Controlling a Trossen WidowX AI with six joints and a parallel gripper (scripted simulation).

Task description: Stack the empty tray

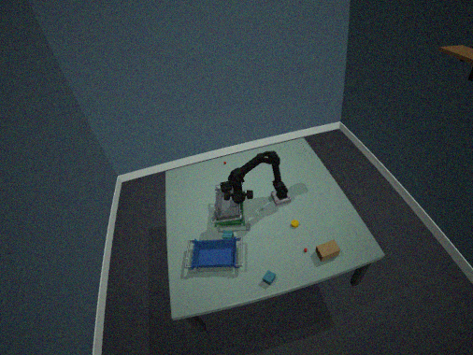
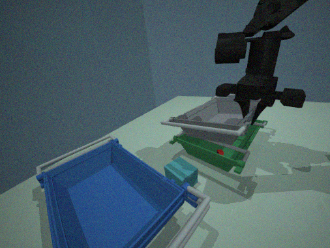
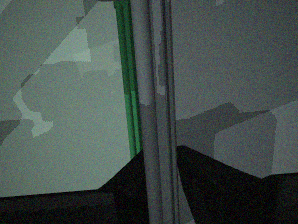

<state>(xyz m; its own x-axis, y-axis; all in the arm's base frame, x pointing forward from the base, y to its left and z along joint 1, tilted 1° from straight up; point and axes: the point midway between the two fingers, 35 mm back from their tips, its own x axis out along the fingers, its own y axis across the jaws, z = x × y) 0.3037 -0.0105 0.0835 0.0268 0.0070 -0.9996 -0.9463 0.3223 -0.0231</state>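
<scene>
Right now my gripper tip is 7 cm short of the grey tray, 3 cm to the left of it and 2 cm below it. From my gripper tip the other things lie so: brown box 52 cm to the left, 38 cm behind, 6 cm below; then yellow block 29 cm behind, 25 cm to the left, 8 cm below.
</scene>
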